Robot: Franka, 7 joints.
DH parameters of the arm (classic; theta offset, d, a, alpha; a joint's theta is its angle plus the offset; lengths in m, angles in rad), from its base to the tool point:
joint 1: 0 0.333 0 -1.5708
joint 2: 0 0 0 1.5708
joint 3: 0 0.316 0.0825 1.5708
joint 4: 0 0 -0.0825 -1.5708
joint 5: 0 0.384 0 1.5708
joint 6: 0 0 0.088 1.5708
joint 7: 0 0.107 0 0
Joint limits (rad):
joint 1: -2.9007..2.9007
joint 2: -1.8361..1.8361
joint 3: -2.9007..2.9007
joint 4: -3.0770..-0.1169
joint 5: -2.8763..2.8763
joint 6: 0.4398..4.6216
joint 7: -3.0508..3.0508
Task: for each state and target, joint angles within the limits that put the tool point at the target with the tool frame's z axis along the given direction. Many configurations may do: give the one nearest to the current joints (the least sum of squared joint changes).
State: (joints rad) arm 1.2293 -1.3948 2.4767 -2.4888 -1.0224 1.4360 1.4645
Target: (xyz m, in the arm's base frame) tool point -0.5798 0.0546 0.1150 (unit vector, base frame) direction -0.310 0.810 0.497
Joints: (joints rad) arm 0.9460 -1.2822 2.2275 -1.8880 -1.3214 1.8640 1.4645
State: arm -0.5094 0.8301 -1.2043 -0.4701 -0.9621 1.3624 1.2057
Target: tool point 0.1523 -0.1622 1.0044 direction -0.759 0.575 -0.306
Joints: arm -0.5001 0.5194 -1.7432 -0.1914 -1.4025 0.7609 1.2057
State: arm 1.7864 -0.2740 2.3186 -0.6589 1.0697 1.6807 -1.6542
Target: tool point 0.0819 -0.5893 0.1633 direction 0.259 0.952 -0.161
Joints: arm 1.9123 -1.1042 2.6667 -1.1368 0.6447 0.7279 -1.6542
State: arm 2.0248 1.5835 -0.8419 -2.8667 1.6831 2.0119 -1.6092
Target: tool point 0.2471 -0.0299 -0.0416 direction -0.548 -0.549 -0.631
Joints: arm 1.8438 1.7271 -0.7164 -2.4930 1.4550 1.8385 -1.6092
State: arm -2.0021 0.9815 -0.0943 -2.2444 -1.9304 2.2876 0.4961
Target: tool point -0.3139 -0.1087 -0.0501 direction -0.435 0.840 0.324
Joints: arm -2.0850 1.1789 -0.2573 -2.1586 -1.1039 1.5350 0.4961
